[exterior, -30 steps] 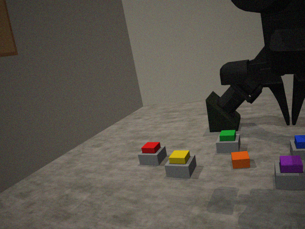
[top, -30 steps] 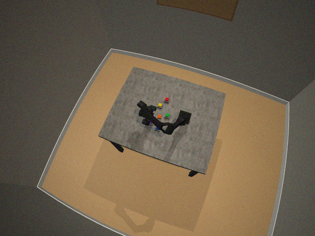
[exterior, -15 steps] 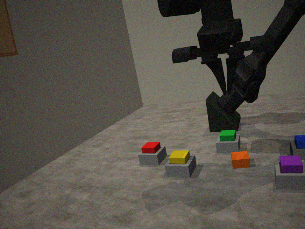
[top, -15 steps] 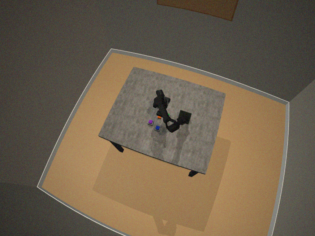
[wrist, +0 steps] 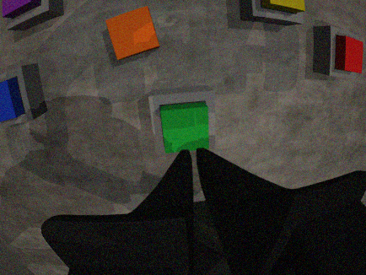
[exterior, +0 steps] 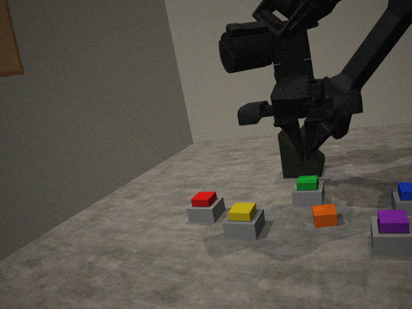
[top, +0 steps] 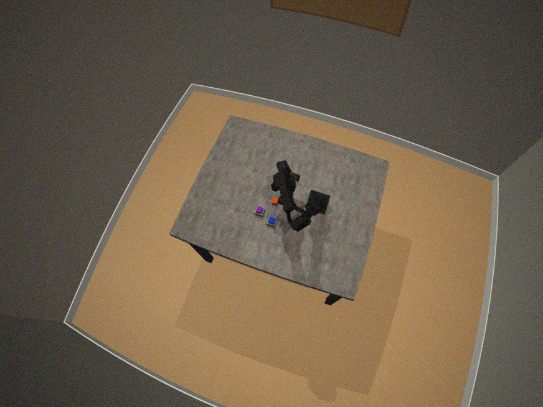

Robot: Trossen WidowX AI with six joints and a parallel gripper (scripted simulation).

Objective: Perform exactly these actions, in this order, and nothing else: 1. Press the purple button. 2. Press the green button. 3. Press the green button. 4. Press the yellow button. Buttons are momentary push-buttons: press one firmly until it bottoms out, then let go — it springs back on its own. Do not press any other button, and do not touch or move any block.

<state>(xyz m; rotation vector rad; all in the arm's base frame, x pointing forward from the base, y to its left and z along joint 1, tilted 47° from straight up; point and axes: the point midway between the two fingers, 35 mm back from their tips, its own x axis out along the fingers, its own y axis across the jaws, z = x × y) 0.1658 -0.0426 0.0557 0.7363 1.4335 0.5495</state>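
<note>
Right now my gripper tip is 4 cm above the green button. Also, from my gripper tip: orange block: 8 cm ahead, 2 cm to the left, 6 cm below; then blue button: 6 cm ahead, 15 cm to the left, 4 cm below; then yellow button: 10 cm ahead, 9 cm to the right, 4 cm below.
</note>
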